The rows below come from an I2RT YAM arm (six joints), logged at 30 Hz.
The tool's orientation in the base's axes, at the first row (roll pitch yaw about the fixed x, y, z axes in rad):
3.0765 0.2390 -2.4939
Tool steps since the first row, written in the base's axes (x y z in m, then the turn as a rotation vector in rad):
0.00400 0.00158 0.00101 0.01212 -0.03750 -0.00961
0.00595 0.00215 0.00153 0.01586 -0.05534 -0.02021
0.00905 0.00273 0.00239 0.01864 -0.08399 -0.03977
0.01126 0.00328 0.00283 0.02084 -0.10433 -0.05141
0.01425 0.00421 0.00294 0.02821 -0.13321 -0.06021
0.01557 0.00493 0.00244 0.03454 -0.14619 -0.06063
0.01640 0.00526 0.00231 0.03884 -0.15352 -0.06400
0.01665 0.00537 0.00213 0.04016 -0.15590 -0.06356
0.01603 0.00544 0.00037 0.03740 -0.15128 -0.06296
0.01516 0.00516 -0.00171 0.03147 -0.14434 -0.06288
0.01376 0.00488 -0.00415 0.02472 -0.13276 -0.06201
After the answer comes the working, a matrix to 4 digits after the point.
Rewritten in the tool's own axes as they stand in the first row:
-0.00426 -0.00115 -0.00008 0.01487 -0.03755 0.00383
-0.00623 -0.00187 -0.00018 0.02494 -0.05455 0.01120
-0.00918 -0.00326 -0.00044 0.04421 -0.08002 0.02501
-0.01132 -0.00416 -0.00043 0.05718 -0.09811 0.03267
-0.01420 -0.00526 0.00009 0.07048 -0.12591 0.03669
-0.01553 -0.00553 0.00091 0.07329 -0.14003 0.03551
-0.01634 -0.00579 0.00123 0.07505 -0.14865 0.03800
-0.01655 -0.00587 0.00146 0.07532 -0.15130 0.03730
-0.01570 -0.00555 0.00309 0.07461 -0.14594 0.03721
-0.01437 -0.00536 0.00492 0.07511 -0.13683 0.03760
-0.01254 -0.00488 0.00702 0.07335 -0.12352 0.03800

The tool's axes in the first row as the columns of a matrix, in the base's axes (rounded; the answer above uses it unrounded):
-0.7748 -0.6144 0.1491
-0.5862 0.7865 0.1944
-0.2367 0.0632 -0.9695

